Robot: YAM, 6 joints.
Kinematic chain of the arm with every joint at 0, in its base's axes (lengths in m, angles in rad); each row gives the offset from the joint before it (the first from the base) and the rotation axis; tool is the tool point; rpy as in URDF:
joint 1: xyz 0 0 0.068 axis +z
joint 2: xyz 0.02 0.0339 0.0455 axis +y
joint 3: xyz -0.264 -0.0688 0 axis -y
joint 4: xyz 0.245 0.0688 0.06 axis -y
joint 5: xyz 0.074 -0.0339 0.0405 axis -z
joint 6: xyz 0.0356 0 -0.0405 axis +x
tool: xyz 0 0 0 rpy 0 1.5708 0
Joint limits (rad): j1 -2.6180..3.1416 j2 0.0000..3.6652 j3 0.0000..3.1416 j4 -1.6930..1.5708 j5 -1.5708..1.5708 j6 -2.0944..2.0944
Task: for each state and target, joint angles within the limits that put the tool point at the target. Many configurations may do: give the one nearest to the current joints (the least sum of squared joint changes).
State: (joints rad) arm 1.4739 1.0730 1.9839 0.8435 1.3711 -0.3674
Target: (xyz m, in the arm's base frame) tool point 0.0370 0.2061 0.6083
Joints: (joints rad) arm 1.5599 1.4223 1.8535 0.7891 1.3511 -0.3674
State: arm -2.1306 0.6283 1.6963 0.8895 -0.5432 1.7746
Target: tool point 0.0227 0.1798 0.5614
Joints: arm -1.6046 0.4276 1.4452 0.9206 -0.4856 1.7746
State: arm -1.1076 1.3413 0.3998 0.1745 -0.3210 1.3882
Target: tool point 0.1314 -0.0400 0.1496
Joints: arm -0.4444 0.6573 0.1781 -0.2082 -0.6092 1.3882
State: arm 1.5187 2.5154 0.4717 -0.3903 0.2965 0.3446
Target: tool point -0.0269 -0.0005 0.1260
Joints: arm 0.8788 2.7322 0.0168 -1.0871 -0.6100 0.3446
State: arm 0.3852 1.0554 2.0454 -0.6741 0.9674 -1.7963
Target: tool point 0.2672 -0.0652 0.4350
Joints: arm -0.1313 1.3779 1.6035 -0.7998 0.9845 -1.7963
